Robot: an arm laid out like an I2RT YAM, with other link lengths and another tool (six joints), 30 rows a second.
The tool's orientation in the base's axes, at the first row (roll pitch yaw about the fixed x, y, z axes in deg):
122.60 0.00 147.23
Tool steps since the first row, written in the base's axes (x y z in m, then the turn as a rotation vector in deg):
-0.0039 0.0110 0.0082 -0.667 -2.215 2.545
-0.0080 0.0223 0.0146 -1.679 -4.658 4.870
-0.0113 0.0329 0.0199 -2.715 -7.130 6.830
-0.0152 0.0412 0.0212 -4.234 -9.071 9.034
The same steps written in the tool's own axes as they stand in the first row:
0.0092 0.0108 0.0016 -0.638 0.946 -3.244
0.0188 0.0201 0.0043 -1.109 1.503 -6.689
0.0273 0.0284 0.0074 -1.576 1.732 -9.969
0.0351 0.0321 0.0108 -1.350 2.267 -13.224

